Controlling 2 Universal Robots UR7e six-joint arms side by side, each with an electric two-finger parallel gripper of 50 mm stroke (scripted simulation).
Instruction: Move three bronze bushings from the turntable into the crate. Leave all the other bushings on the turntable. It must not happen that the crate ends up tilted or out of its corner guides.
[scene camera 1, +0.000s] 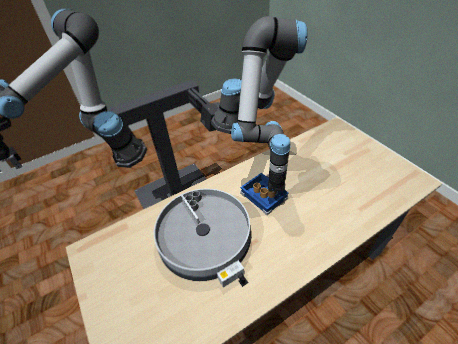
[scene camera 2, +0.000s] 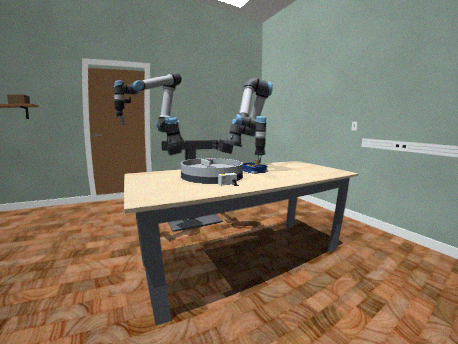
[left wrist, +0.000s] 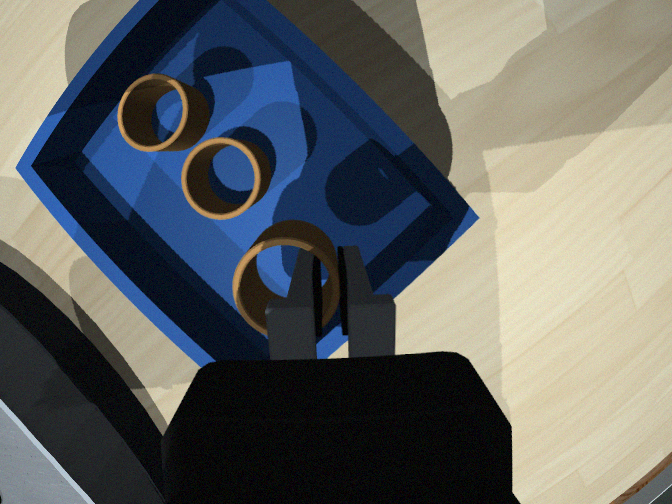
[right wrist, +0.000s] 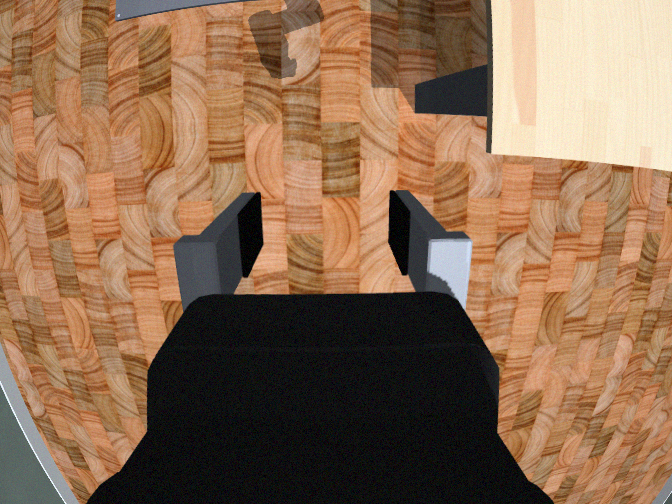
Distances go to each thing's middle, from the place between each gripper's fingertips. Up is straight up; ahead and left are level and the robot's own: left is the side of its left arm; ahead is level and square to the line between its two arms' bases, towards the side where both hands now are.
The blue crate (scene camera 1: 267, 203) is 70 mm below my left hand, 50 mm behind it and 30 mm to the right of it. The rest, counted from my left hand: turntable (scene camera 1: 222, 230) 380 mm to the right, 40 mm below, 30 mm ahead.
My right gripper is now 440 mm short of the turntable, 630 mm to the right of it and 330 mm above it. From my right hand the other things lie so: blue crate 350 mm ahead, 990 mm to the left, 350 mm below.
